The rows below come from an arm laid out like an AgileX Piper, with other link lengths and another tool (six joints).
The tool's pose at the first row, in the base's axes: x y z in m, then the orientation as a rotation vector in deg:
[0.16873 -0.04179 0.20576 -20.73 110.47 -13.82]
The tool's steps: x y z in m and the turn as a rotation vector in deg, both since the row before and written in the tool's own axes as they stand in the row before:
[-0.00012 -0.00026 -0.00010 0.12 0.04 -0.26]
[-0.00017 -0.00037 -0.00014 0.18 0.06 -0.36]
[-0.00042 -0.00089 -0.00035 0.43 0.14 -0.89]
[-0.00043 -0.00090 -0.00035 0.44 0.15 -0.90]
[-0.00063 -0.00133 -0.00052 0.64 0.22 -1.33]
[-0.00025 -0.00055 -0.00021 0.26 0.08 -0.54]
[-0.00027 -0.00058 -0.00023 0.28 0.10 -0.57]
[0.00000 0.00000 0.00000 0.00 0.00 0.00]
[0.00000 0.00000 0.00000 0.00 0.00 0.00]
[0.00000 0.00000 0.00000 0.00 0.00 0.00]
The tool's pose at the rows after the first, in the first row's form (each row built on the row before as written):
[0.16871 -0.04199 0.20599 -20.90 110.45 -14.11]
[0.16869 -0.04227 0.20631 -21.13 110.42 -14.53]
[0.16863 -0.04294 0.20711 -21.70 110.35 -15.56]
[0.16858 -0.04360 0.20793 -22.27 110.28 -16.61]
[0.16849 -0.04456 0.20916 -23.12 110.16 -18.15]
[0.16845 -0.04495 0.20967 -23.47 110.10 -18.77]
[0.16841 -0.04535 0.21022 -23.83 110.05 -19.44]
[0.16841 -0.04535 0.21022 -23.83 110.05 -19.44]
[0.16841 -0.04535 0.21022 -23.83 110.05 -19.44]
[0.16841 -0.04535 0.21022 -23.83 110.05 -19.44]

